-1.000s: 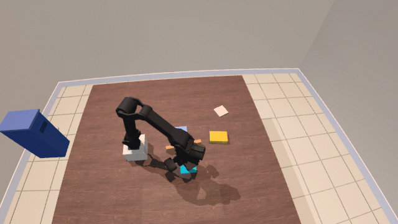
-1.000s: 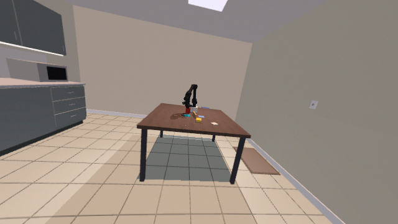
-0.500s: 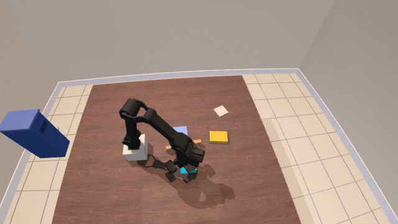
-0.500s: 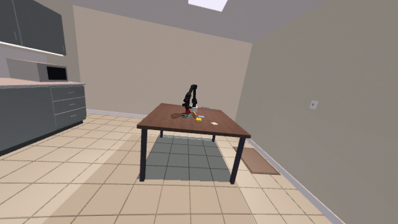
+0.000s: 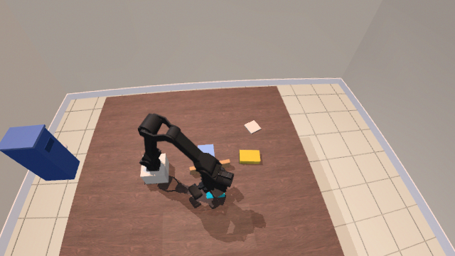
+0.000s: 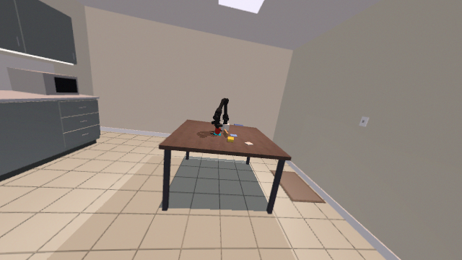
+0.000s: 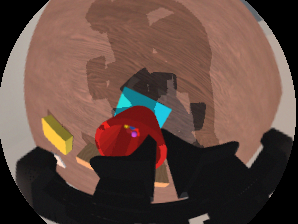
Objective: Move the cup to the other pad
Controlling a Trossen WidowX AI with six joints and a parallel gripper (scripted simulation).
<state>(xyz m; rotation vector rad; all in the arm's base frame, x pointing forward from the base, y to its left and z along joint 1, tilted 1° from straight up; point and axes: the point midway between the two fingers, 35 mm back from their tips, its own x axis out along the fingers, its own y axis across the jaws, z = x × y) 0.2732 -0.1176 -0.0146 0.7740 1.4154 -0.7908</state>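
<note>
The red cup is 3 cm ahead of my gripper tip and 1 cm to the left of it. The rest, counted from my gripper tip: pale square (40 cm to the left, 28 cm ahead, 4 cm below); yellow block (23 cm ahead, 19 cm to the left, 3 cm below); cyan pad (5 cm below, 3 cm ahead, 2 cm to the left).
</note>
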